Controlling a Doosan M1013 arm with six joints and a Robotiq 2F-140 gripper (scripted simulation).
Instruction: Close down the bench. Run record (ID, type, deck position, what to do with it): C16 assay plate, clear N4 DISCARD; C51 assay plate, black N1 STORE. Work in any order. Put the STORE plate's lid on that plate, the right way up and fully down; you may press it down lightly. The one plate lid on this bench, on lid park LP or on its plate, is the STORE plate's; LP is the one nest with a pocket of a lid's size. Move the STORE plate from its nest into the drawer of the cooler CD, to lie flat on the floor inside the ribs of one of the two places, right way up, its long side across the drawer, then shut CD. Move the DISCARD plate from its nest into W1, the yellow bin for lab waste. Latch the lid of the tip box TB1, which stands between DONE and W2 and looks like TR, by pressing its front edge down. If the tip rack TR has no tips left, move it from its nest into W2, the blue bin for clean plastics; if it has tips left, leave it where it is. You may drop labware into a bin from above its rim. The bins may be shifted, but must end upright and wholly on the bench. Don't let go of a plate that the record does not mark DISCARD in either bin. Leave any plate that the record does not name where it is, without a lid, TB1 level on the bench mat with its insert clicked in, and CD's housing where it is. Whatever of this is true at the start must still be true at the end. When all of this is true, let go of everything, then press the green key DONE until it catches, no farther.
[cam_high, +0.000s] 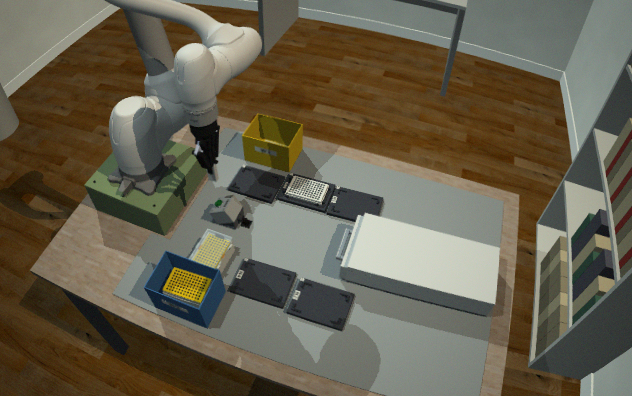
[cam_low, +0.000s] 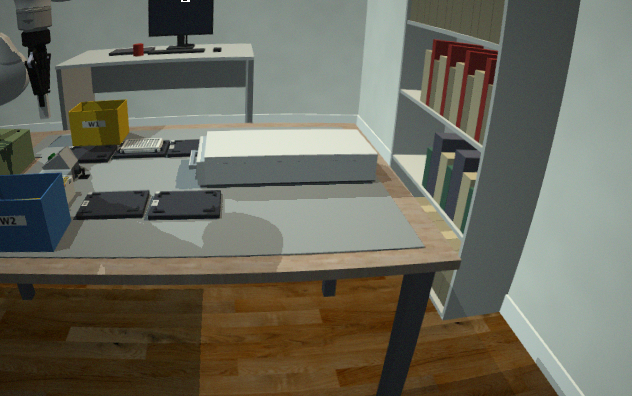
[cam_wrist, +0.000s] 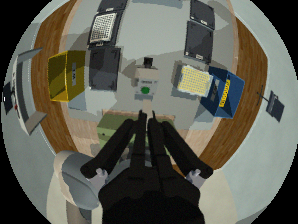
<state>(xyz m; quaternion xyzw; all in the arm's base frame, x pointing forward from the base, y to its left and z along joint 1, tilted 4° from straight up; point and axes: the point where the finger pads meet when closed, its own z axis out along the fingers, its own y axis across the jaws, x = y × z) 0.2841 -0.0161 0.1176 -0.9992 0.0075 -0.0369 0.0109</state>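
Now: the green key DONE 14 cm below my hand. The rest, counted from my hand: blue bin W2: 4 cm ahead, 31 cm to the right, 17 cm below; lid park: 6 cm ahead, 17 cm to the left, 20 cm below; tip rack TR: 3 cm ahead, 31 cm to the right, 16 cm below.
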